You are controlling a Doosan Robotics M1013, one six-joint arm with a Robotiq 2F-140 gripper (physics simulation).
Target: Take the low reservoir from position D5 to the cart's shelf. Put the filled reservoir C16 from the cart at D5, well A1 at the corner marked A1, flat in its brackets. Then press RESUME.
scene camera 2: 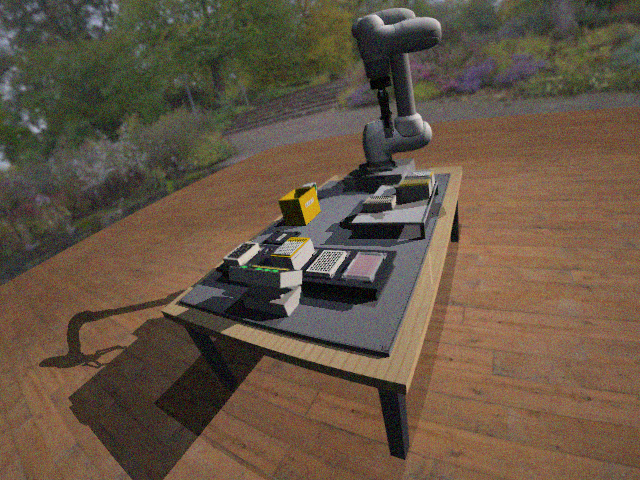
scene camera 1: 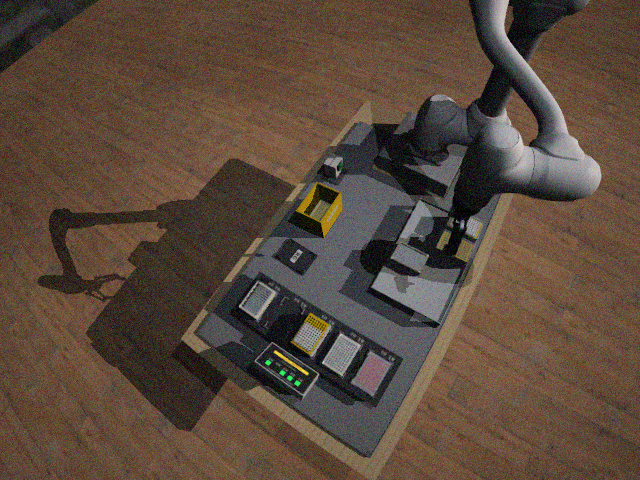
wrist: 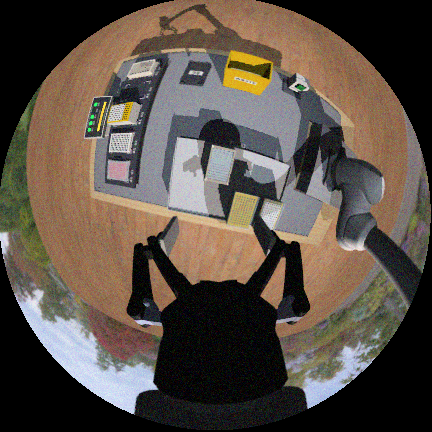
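Scene camera 1 shows my gripper [scene camera 1: 449, 235], which is open and holds nothing, along with a black block marked RG [scene camera 1: 293, 254] and a grey cart shelf [scene camera 1: 430, 293]. In scene camera 2 there's my gripper [scene camera 2: 389, 134] again, and the grey cart shelf [scene camera 2: 410, 210] too. As for the wrist view, that one's got my gripper [wrist: 216, 223], the grey cart shelf [wrist: 189, 192] and a yellow waste bin [wrist: 234, 78].
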